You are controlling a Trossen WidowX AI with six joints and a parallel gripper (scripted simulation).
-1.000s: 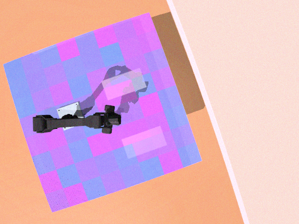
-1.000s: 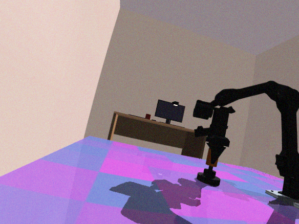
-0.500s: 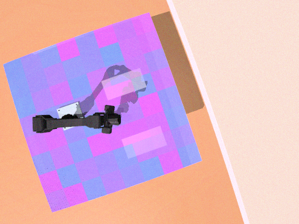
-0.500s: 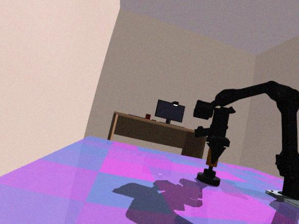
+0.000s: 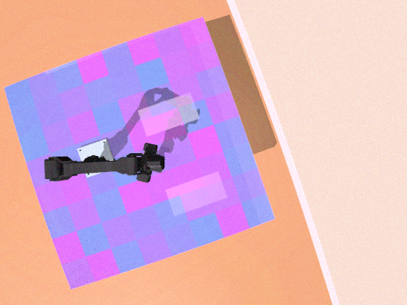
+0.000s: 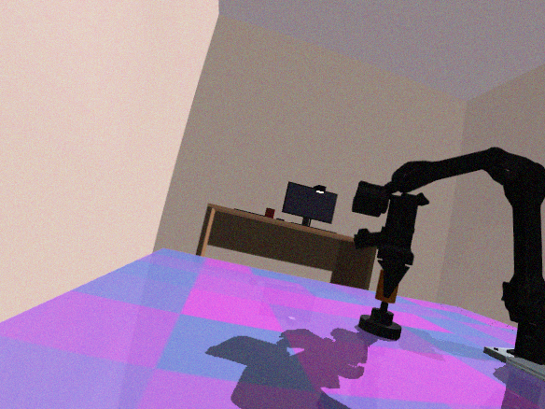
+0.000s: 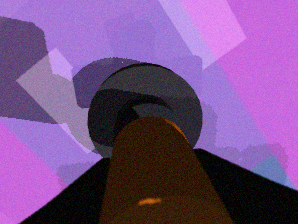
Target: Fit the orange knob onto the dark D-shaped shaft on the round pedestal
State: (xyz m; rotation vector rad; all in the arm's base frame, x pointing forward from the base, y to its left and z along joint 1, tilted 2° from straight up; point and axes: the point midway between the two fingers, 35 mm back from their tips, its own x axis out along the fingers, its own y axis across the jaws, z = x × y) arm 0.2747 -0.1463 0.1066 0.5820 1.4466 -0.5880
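Now: the orange knob 2 cm above my gripper tip. Round my gripper tip: round pedestal (4 cm below).
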